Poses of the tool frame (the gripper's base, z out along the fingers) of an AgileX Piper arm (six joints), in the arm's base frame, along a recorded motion.
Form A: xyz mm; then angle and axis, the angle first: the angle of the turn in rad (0 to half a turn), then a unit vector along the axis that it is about.
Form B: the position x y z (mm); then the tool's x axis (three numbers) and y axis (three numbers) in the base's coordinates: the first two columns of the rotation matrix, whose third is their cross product. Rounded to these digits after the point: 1 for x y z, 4 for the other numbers.
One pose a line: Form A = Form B
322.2 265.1 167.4 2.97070 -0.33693 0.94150 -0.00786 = 322.2 265.1 167.4 -0.7600 -0.6312 -0.1549 -0.6285 0.7745 -0.0720
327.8 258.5 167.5 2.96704 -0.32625 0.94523 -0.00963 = 327.8 258.5 167.5 -0.7735 -0.6138 -0.1579 -0.6104 0.7886 -0.0747
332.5 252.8 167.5 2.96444 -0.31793 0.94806 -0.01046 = 332.5 252.8 167.5 -0.7838 -0.6000 -0.1605 -0.5963 0.7992 -0.0757
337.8 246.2 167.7 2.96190 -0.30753 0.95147 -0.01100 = 337.8 246.2 167.7 -0.7963 -0.5825 -0.1633 -0.5785 0.8121 -0.0757
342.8 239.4 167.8 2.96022 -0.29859 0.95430 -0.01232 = 342.8 239.4 167.8 -0.8067 -0.5674 -0.1648 -0.5630 0.8228 -0.0772
